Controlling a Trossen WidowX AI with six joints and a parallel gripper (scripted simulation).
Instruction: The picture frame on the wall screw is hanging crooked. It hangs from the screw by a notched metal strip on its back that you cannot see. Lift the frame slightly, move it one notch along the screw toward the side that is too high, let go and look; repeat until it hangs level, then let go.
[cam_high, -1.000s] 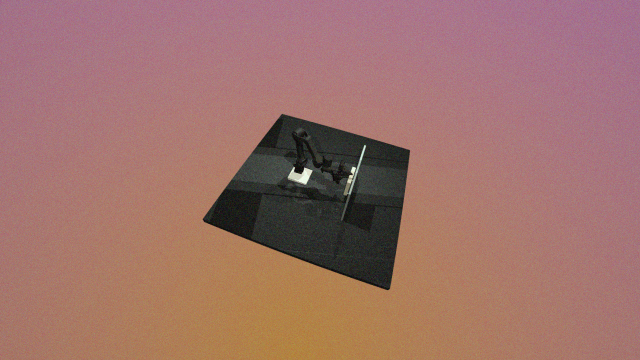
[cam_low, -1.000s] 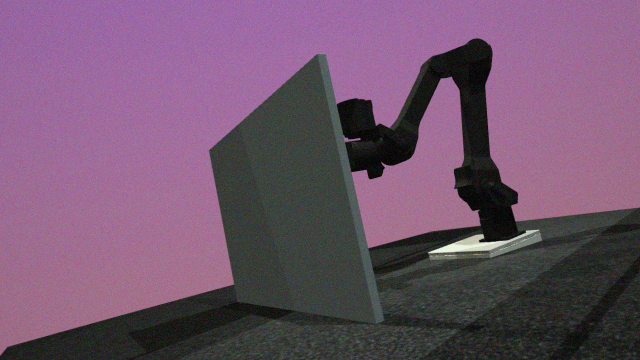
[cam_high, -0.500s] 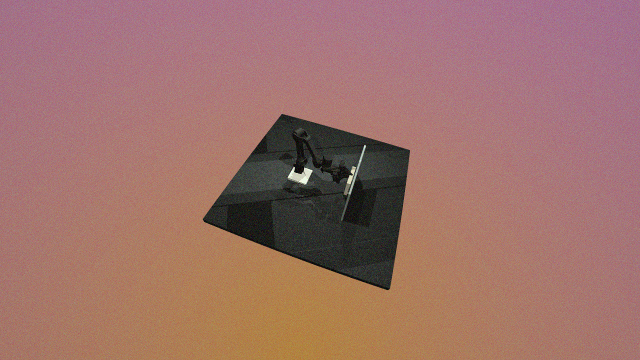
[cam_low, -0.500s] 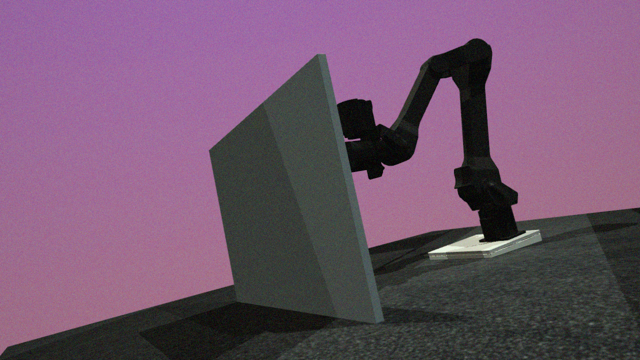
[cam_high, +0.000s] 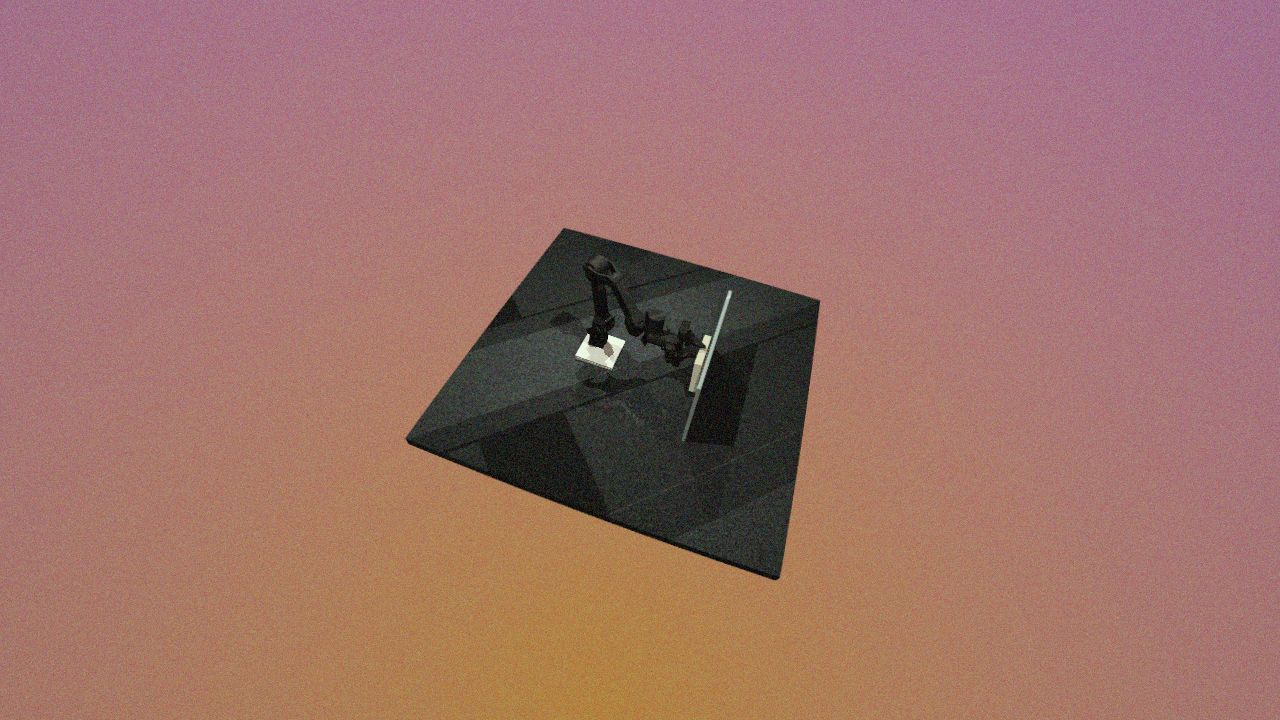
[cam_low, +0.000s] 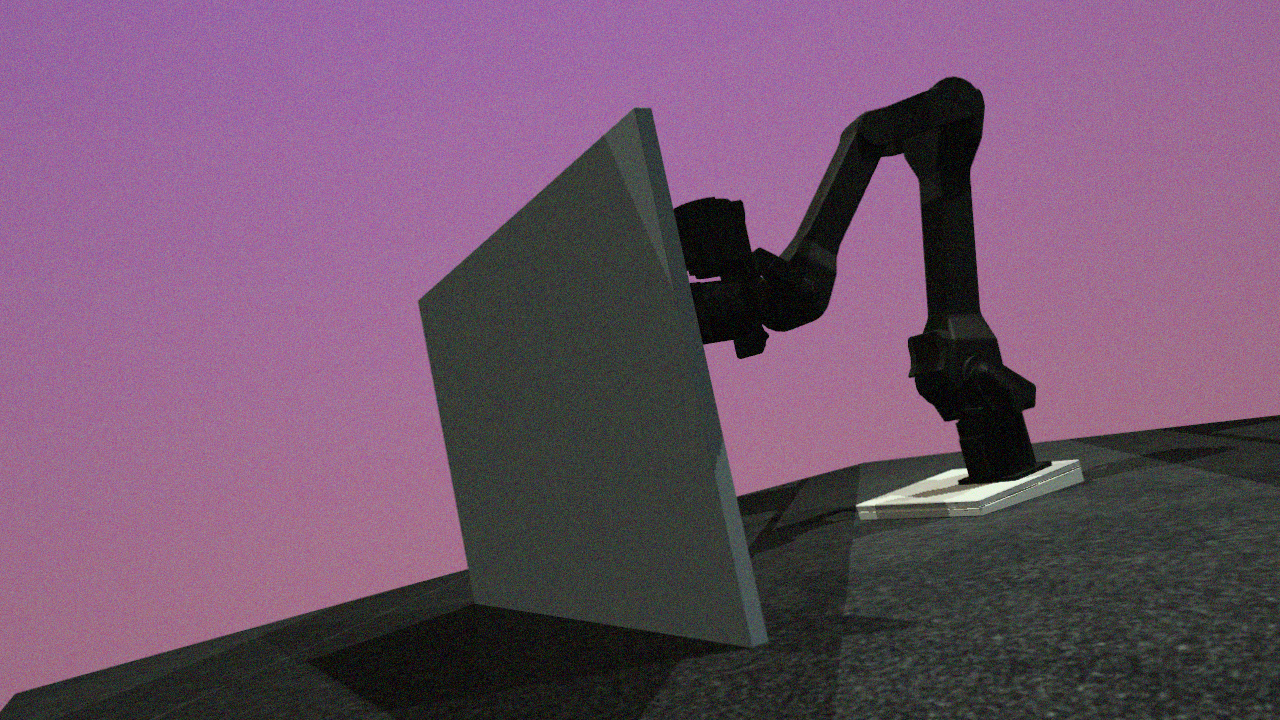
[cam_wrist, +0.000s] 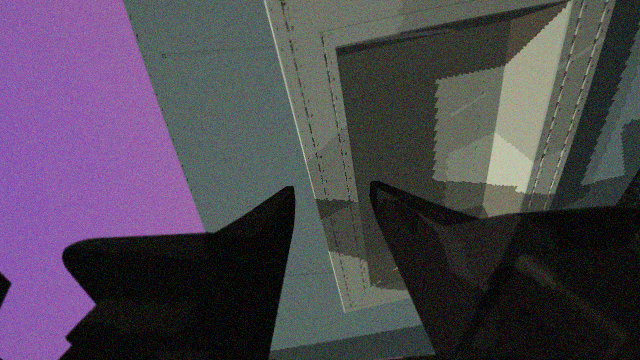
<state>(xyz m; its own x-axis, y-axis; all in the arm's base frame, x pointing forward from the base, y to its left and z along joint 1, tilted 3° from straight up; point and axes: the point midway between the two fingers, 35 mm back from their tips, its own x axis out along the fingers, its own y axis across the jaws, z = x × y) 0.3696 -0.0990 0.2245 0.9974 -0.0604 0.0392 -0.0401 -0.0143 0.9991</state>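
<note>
My gripper tip is 50 mm above the picture frame and 10 mm to the left of it. From my gripper tip the other things lie so: wall panel 70 mm below, 20 mm ahead.
</note>
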